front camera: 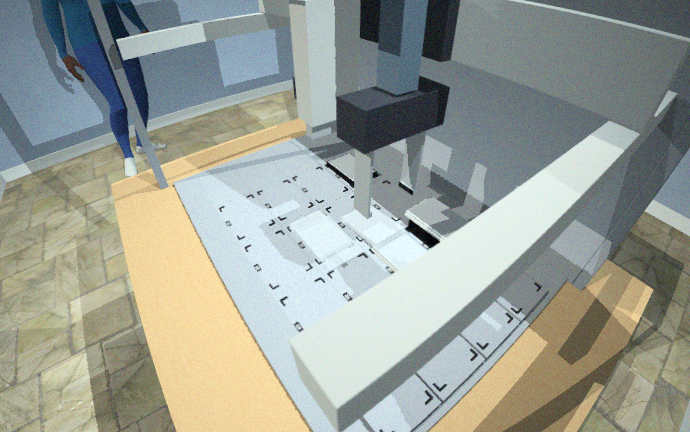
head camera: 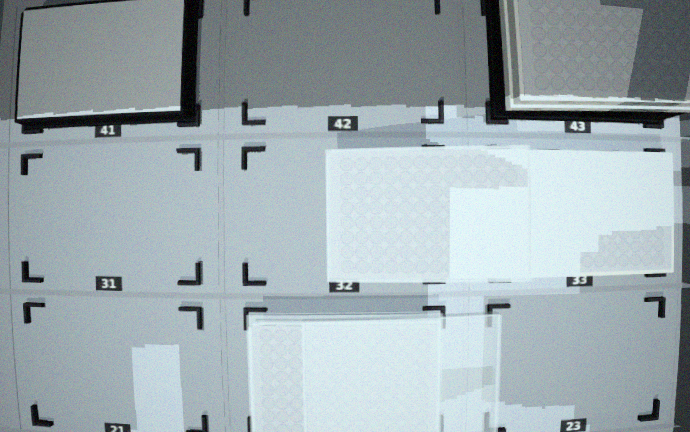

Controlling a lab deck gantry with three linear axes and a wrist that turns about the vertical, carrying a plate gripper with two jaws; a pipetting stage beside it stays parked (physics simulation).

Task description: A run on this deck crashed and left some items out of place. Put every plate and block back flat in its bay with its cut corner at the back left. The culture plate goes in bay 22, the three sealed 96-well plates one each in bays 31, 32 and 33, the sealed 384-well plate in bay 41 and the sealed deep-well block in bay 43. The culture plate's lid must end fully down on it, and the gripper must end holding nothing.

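Seen in the pictures: gripper, between the fingertips: [front camera: 385, 200]; robot's base, origin of its link: [front camera: 220, 208].
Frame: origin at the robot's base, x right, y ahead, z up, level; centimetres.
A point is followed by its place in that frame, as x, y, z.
Note:
The dark-sided 384-well plate [front camera: 346, 163] @[-36.2, 4.4, 1.4] [head camera: 101, 58] @[-36.3, 6.7, 1.4] sits in bay 41. One 96-well plate [front camera: 374, 231] @[-24.0, 30.7, 2.5] [head camera: 392, 218] @[-25.5, 25.8, 1.9] lies across the right of bay 32, its right end over another 96-well plate [front camera: 402, 249] @[-26.0, 37.6, 1.4] [head camera: 605, 203] @[-26.3, 40.1, 1.4] in bay 33. The dark deep-well block [front camera: 422, 235] @[-32.3, 37.4, 1.6] [head camera: 495, 61] @[-35.8, 32.9, 0.9] is at bay 43 with what looks like the third 96-well plate [front camera: 430, 209] @[-36.2, 35.2, 5.6] [head camera: 580, 50] @[-34.6, 35.8, 5.5] on top. The culture plate [front camera: 320, 234] @[-14.5, 24.2, 2.0] [head camera: 346, 376] @[-15.8, 22.9, 2.0] is at bay 22; its clear lid [front camera: 346, 256] @[-15.5, 32.1, 1.4] [head camera: 471, 351] @[-16.9, 30.9, 1.5] juts out rightward. My gripper [front camera: 384, 200] @[-21.1, 35.9, 15.8] is open above the deck, holding nothing. Cut corners are hard to make out.
A pale beam [front camera: 458, 274] @[1.3, 62.4, 40.0] crosses the front view and hides part of the deck. A pale post [front camera: 315, 66] stands at the back left. Corner marks and number labels for bays 31 [head camera: 108, 283] @[-21.1, 6.4, 0.0], 42 [head camera: 342, 123] @[-31.8, 22.8, 0.0] and 23 [head camera: 573, 425] @[-10.4, 39.2, 0.0] show. A person [front camera: 109, 76] stands beyond the deck.

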